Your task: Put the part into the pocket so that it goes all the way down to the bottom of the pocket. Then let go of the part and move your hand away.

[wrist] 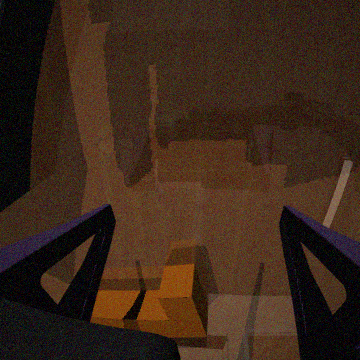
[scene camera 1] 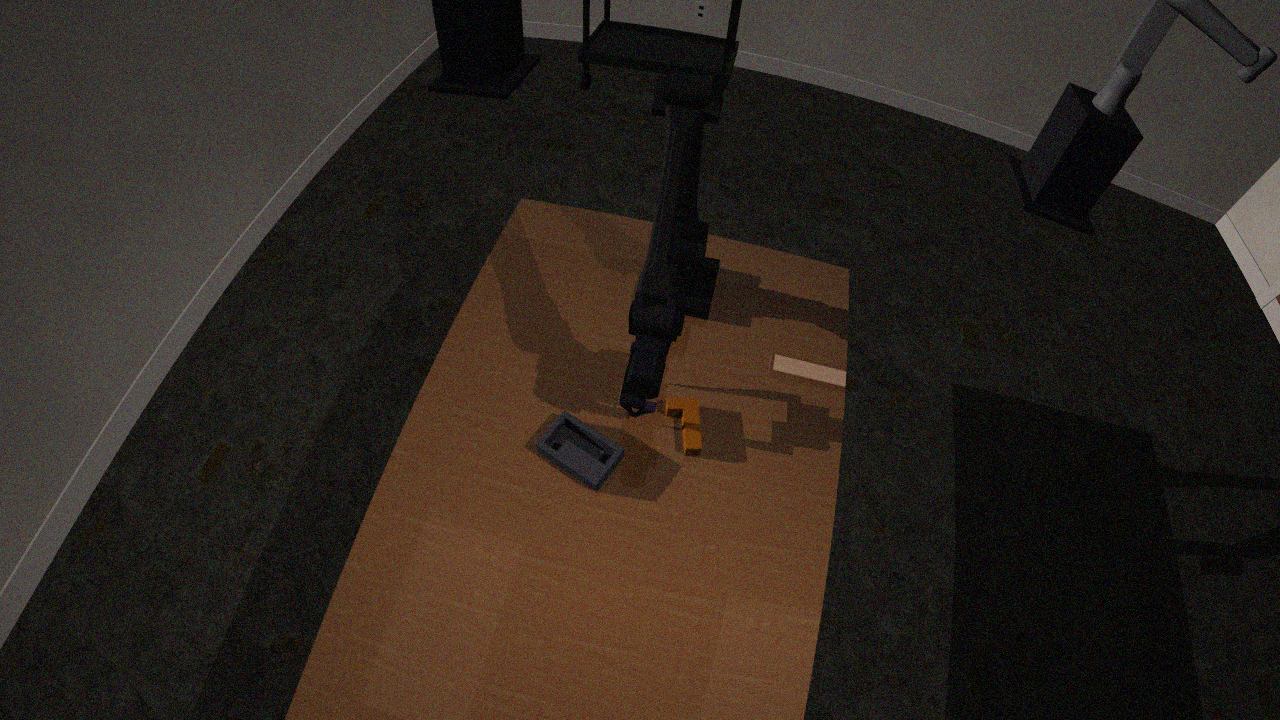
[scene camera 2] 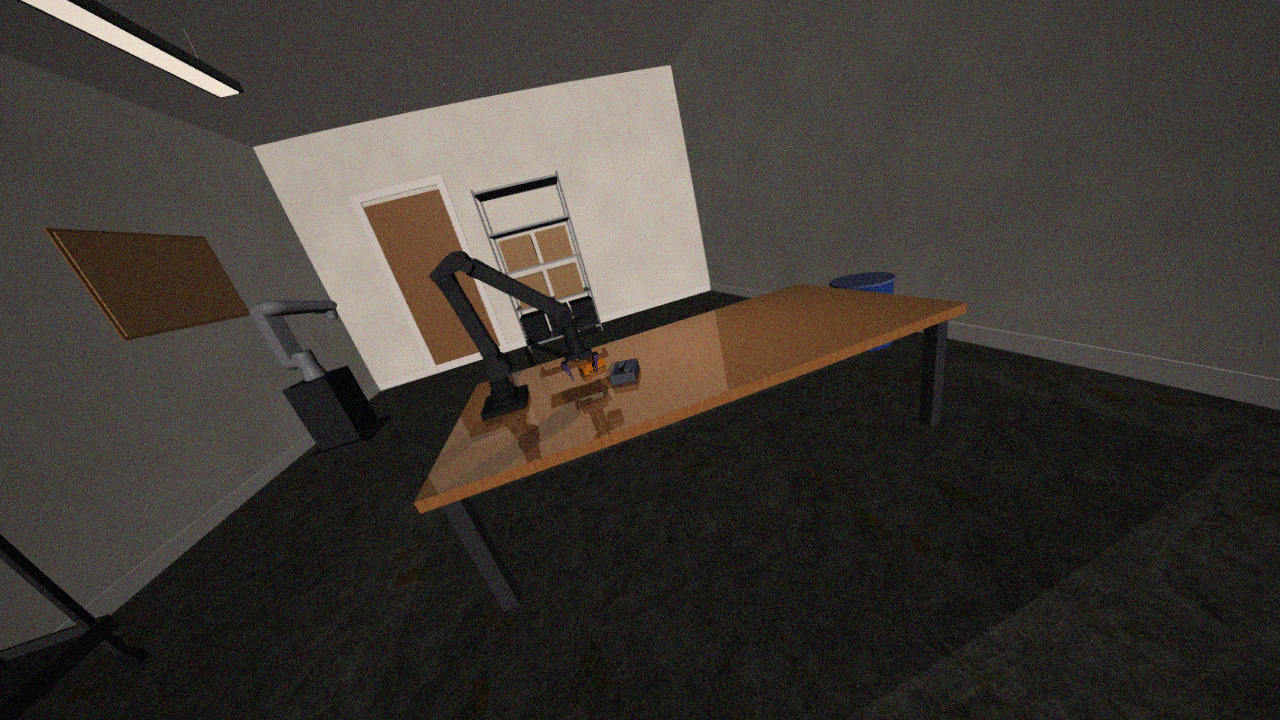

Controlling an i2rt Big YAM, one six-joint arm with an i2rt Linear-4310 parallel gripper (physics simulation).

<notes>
The gripper is open, holding nothing. Also in view: an orange part. Also in view: a pocket.
The gripper shows as well in the wrist view.
</notes>
